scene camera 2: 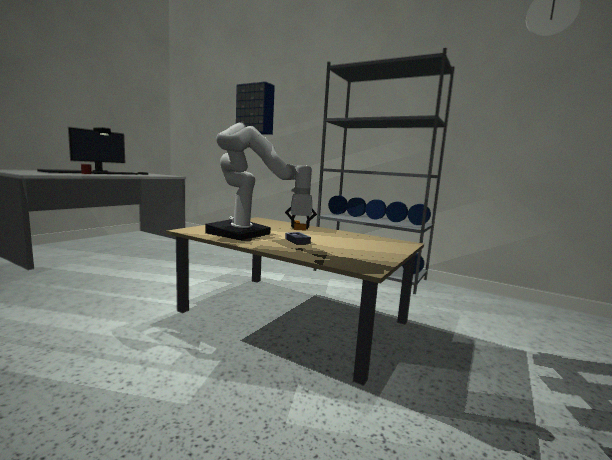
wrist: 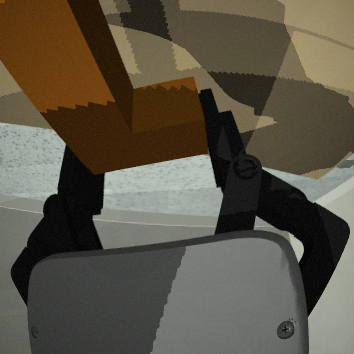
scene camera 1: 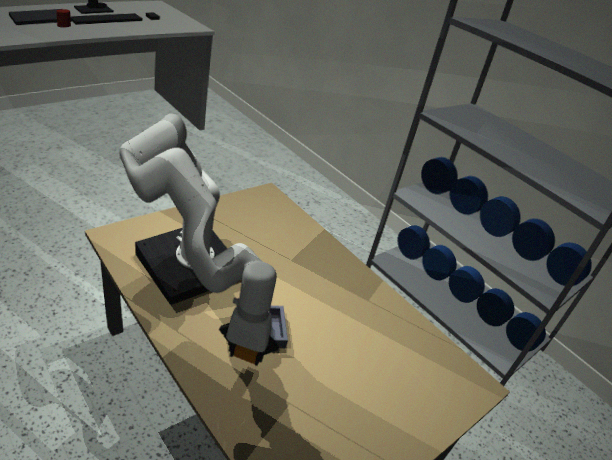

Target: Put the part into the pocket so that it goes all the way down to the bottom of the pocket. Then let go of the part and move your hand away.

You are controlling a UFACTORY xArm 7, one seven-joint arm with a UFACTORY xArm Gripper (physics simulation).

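Frame: origin at the arm's base, x ahead, y down, z left, level; millimetres.
Where they show: gripper, between the fingertips: (scene camera 2: 300,228) (wrist: 144,123) (scene camera 1: 245,357); arm's base, origin of its link: (scene camera 2: 241,225).
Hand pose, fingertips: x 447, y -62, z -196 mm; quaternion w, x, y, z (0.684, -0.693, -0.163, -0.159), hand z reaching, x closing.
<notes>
Things, the pixels of their centre, and the offset from my fingertips. Level surfaces: height alone.
- orange L-shaped part, middle of its body: (wrist: 107,52) (scene camera 1: 253,341) (scene camera 2: 299,225) dx -21, dy -8, dz +46 mm
- grey-blue block with the pocket, middle of its body: (scene camera 1: 270,325) (scene camera 2: 297,237) dx -86, dy +91, dz +195 mm
- wooden table, height of its surface: dy +110 mm
The orange L-shaped part (scene camera 1: 246,354) (scene camera 2: 300,225) (wrist: 165,135) is held between the two black fingers of my gripper (scene camera 1: 246,353) (scene camera 2: 300,226) (wrist: 144,123), raised above the table. The gripper is shut on it. The grey-blue block with the pocket (scene camera 1: 282,343) (scene camera 2: 298,239) lies on the table. In scene camera 1 the gripper hides part of the block, and the part shows beside it, toward the lower left. The pocket block does not show in the wrist view.
The wooden table (scene camera 1: 350,360) (scene camera 2: 350,242) carries the arm's black base plate (scene camera 1: 160,270) (scene camera 2: 235,231). A metal shelf rack (scene camera 1: 411,145) (scene camera 2: 324,150) with blue discs stands beyond the table. A desk (scene camera 1: 185,85) (scene camera 2: 160,200) with a monitor (scene camera 2: 96,145) and a red cup (scene camera 1: 63,18) (scene camera 2: 86,169) stands farther off.
</notes>
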